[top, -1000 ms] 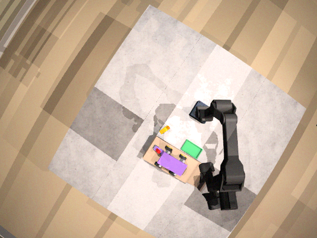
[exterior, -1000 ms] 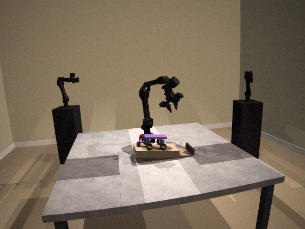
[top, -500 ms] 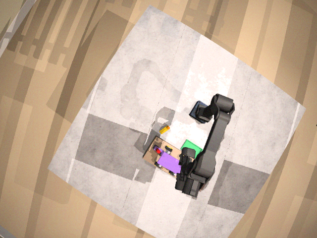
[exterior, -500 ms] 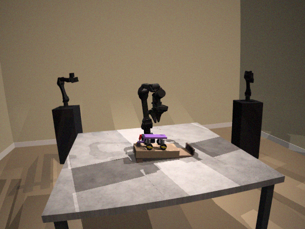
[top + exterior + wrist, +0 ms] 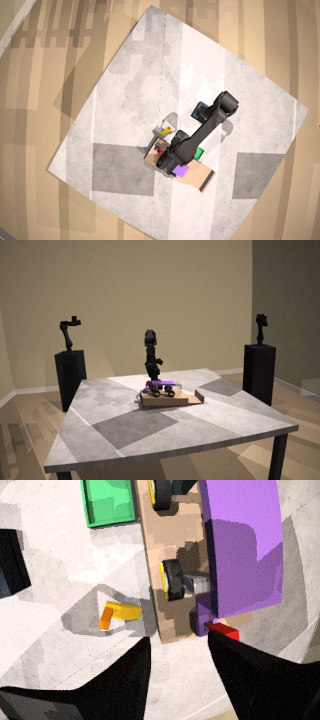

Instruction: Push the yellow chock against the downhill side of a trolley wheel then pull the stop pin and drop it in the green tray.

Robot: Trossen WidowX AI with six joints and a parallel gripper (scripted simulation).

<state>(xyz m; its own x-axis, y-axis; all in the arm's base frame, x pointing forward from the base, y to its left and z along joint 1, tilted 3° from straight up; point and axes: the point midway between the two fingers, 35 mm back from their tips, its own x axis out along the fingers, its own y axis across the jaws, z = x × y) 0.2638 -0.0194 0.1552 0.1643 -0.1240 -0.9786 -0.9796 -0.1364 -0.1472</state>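
The yellow chock is 50 mm behind my gripper tip, 60 mm to the right of it and 160 mm below it. The rest, counted from my gripper tip: red-headed stop pin (60 mm ahead, 30 mm to the right, 50 mm below); tan ramp (60 mm ahead, 80 mm to the left, 130 mm below); purple trolley (60 mm ahead, 80 mm to the left, 70 mm below).
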